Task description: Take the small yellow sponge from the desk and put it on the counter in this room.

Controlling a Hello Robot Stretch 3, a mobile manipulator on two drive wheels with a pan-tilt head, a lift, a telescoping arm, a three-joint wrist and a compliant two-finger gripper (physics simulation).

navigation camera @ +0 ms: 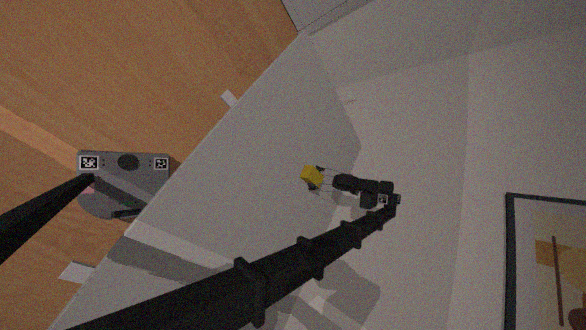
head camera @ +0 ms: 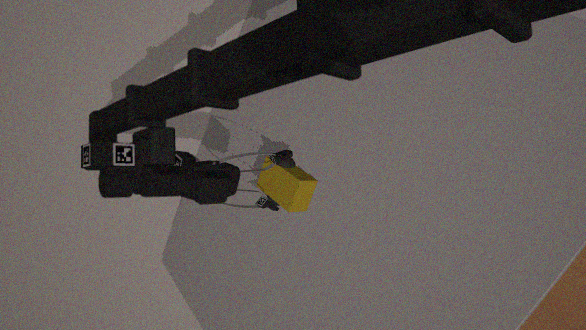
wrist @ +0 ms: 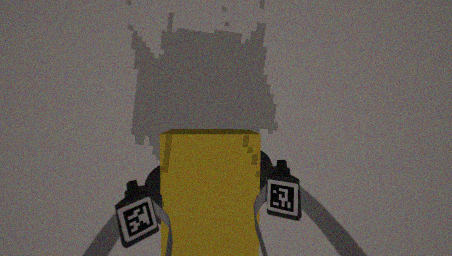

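Pixels of known places: gripper, between the fingertips: (head camera: 288,180) (wrist: 209,175); robot's base, origin of its link: (navigation camera: 128,161).
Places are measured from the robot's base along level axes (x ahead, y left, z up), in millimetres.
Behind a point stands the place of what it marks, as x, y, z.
The small yellow sponge (head camera: 301,194) {4, -571, 753} (navigation camera: 311,175) {-9, -584, 769} (wrist: 210,220) {-15, -613, 769} is a thick block that appears to rest on the grey-white desk (head camera: 400,200) {18, -394, 720} (navigation camera: 250,145) {94, -314, 720} (wrist: 380,75) {-193, -629, 720}. My gripper (head camera: 278,181) {-23, -628, 730} (navigation camera: 316,178) {-23, -628, 730} (wrist: 209,175) {-23, -628, 730} is shut on the sponge. In the wrist view its two dark fingertips press against the sponge's left and right sides, and the sponge's near end runs out of the bottom of the view. A shadow lies on the desk beyond the sponge's far end. I cannot make out the counter in these views.
My black telescoping arm (head camera: 270,65) {-91, -270, 1085} (navigation camera: 280,270) {-86, -148, 1085} reaches over the desk. Pale walls stand behind it, with a dark-framed picture (navigation camera: 510,260) {-235, -875, 1393} at right in the navigation view. My grey base (navigation camera: 122,182) {-91, 20, 160} stands on the wooden floor (navigation camera: 150,75) {481, -78, 0} by the desk's front edge.
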